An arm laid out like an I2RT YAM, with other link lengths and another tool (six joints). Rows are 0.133 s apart.
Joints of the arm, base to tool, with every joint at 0 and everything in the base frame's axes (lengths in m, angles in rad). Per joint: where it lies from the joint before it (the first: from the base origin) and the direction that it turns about. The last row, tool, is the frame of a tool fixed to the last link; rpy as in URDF.
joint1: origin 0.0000 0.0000 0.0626 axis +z
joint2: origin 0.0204 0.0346 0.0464 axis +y
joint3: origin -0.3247 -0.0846 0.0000 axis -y
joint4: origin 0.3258 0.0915 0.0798 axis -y
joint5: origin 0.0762 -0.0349 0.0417 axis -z
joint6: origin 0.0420 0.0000 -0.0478 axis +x
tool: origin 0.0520 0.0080 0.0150 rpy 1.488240 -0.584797 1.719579
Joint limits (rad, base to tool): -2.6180..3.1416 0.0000..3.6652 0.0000..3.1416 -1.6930..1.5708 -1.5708..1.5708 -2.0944..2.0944
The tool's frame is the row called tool.
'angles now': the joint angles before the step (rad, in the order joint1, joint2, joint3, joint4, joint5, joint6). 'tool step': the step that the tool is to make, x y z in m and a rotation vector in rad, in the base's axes. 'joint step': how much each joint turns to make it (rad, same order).
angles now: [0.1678 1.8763 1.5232 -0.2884 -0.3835 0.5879]
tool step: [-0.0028 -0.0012 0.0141 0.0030 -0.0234 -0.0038]
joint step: [-0.0007 -0.0196 0.0073 -0.0029 0.0030 0.0011]
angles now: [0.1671 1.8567 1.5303 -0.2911 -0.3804 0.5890]
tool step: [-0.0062 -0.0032 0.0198 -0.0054 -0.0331 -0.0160]
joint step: [-0.0008 -0.0342 0.0038 -0.0064 0.0186 -0.0004]
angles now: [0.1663 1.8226 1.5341 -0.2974 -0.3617 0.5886]
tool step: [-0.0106 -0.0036 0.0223 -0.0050 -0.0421 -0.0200]
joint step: [0.0006 -0.0483 -0.0089 0.0017 0.0238 0.0010]
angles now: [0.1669 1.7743 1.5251 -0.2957 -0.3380 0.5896]
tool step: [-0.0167 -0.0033 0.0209 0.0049 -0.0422 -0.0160]
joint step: [0.0021 -0.0644 -0.0318 0.0123 0.0168 0.0075]
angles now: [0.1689 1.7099 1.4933 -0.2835 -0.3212 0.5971]
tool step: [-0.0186 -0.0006 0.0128 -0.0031 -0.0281 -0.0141]
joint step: [0.0089 -0.0633 -0.0436 0.0087 0.0241 0.0040]
